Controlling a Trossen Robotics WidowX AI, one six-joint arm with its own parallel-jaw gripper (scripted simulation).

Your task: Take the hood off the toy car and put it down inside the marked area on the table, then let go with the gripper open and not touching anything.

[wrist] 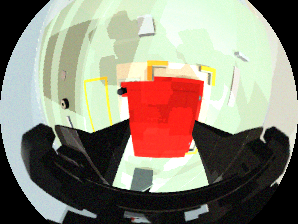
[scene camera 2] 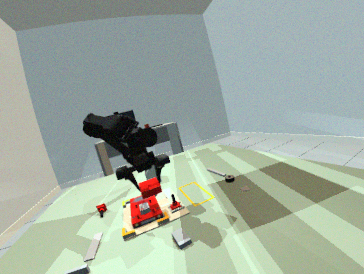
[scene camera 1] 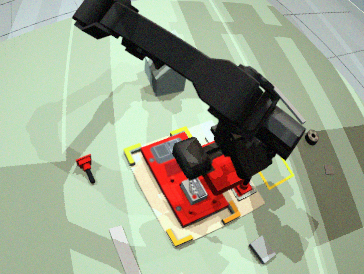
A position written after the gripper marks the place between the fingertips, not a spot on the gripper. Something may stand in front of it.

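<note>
The gripper (scene camera 1: 219,166), which is also at (wrist: 161,122) and (scene camera 2: 149,187), is holding a red hood (scene camera 1: 224,178), (wrist: 162,113).
</note>
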